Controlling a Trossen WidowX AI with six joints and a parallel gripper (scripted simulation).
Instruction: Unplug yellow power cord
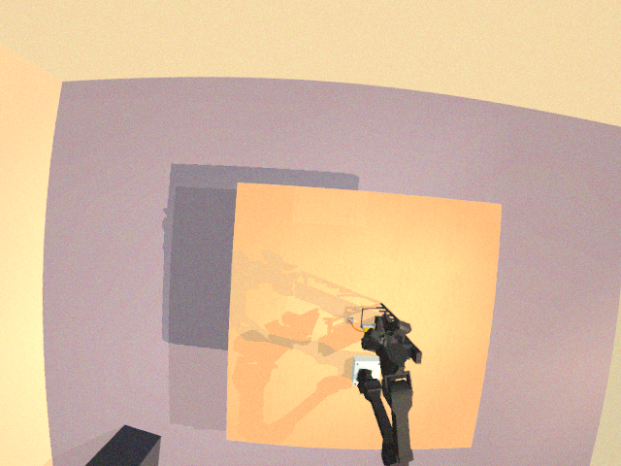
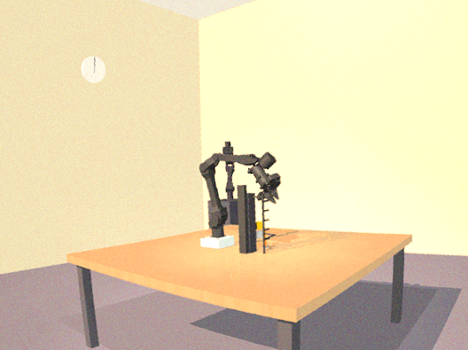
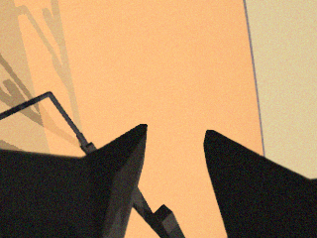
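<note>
My gripper tip is 110 mm past the yellow plug, 30 mm to the left of it and 110 mm above it. The rest, counted from my gripper tip: black power strip (100 mm behind, 100 mm to the right, 100 mm below).
</note>
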